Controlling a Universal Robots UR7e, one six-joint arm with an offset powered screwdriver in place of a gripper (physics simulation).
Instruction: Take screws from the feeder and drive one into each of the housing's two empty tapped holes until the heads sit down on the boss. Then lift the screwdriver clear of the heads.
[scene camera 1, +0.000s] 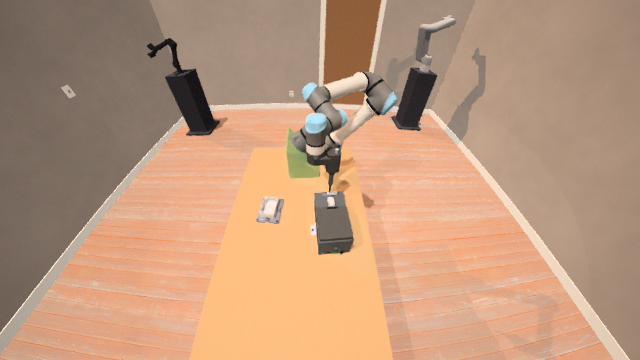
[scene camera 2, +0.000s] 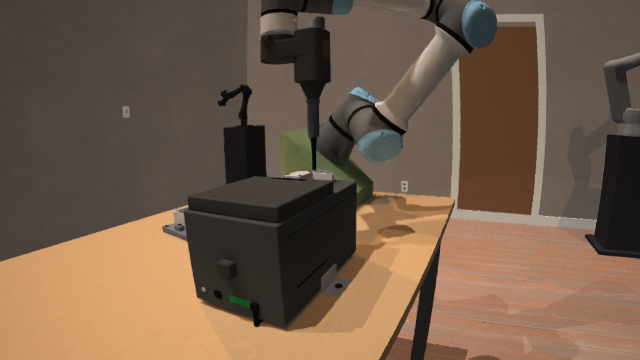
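The black screw feeder stands on the table, with light metal parts on top at its far end. My screwdriver points straight down, its thin bit tip at those light parts; whether it touches them or bears a screw is too small to tell. The housing, a pale block on a grey base plate, lies to the left of the feeder in the scene camera 1 view. The feeder partly hides it in the scene camera 2 view. Its tapped holes cannot be made out clearly.
A green wedge-shaped block stands by the arm's base, behind the feeder. The orange table bears these things. A small bracket sticks out from the feeder's left side, and another bracket from its right.
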